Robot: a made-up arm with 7 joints. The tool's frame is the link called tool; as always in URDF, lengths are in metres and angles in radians.
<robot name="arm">
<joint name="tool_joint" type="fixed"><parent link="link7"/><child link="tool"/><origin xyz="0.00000 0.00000 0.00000"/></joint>
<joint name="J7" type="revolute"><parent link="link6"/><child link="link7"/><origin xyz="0.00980 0.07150 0.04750" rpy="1.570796 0.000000 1.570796"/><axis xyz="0 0 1"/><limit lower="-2.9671" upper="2.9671" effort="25" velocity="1.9"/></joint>
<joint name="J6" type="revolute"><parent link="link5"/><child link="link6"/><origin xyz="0.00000 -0.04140 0.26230" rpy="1.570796 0.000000 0.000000"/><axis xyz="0 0 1"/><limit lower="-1.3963" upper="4.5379" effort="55" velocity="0.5"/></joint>
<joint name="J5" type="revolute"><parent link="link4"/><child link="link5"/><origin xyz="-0.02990 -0.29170 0.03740" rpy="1.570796 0.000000 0.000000"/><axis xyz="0 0 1"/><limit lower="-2.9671" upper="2.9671" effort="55" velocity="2.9"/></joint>
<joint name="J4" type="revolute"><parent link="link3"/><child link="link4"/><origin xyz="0.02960 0.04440 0.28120" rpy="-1.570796 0.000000 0.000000"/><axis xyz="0 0 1"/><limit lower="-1.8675" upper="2.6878" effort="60" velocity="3.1"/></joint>
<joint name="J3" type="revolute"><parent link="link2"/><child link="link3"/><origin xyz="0.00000 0.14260 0.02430" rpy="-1.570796 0.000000 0.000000"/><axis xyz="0 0 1"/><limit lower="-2.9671" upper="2.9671" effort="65" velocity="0.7"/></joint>
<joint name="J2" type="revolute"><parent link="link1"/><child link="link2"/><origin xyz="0.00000 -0.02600 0.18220" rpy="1.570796 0.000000 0.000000"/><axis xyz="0 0 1"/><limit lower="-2.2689" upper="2.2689" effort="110" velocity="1.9"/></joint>
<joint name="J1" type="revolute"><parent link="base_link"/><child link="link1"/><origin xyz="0.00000 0.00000 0.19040"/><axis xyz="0 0 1"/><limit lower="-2.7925" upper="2.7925" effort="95" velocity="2.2"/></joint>
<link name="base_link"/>
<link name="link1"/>
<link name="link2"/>
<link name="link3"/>
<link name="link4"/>
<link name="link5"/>
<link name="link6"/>
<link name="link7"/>
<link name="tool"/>
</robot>
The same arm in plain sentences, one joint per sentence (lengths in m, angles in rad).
The arm has seven revolute joints in a row. What follows holds with every joint at zero, and every direction is one of the base frame's. The first joint is mounted 0.1904 m along +z from the base frame's origin and rotates about +z, from -2.7925 to 2.7925 rad. The second joint is mounted 0.026 m along -y and 0.1822 m along +z from the first joint and rotates about -y, from -2.2689 to 2.2689 rad. The third joint is mounted 0.0243 m along -y and 0.1426 m along +z from the second joint and rotates about +z, from -2.9671 to 2.9671 rad. The fourth joint is mounted 0.0296 m along +x and 0.0444 m along +y and 0.2812 m along +z from the third joint and rotates about +y, from -1.8675 to 2.6878 rad. The fifth joint is mounted 0.0299 m along -x and 0.0374 m along +y and 0.2917 m along +z from the fourth joint and rotates about +z, from -2.9671 to 2.9671 rad. The sixth joint is mounted 0.0414 m along -y and 0.2623 m along +z from the fifth joint and rotates about -y, from -1.3963 to 4.5379 rad. The seventh joint is mounted 0.0098 m along +x and 0.0475 m along -y and 0.0715 m along +z from the sixth joint and rotates about +x, from -2.9671 to 2.9671 rad. The tool frame, which is the frame that the pose is given for, is mounted at the same point as the seventh joint; its axes are the base frame's turned by roll 3.1416, pitch -1.5708 and yaw 0 rad (as in URDF: about the fixed x, then y, then z).
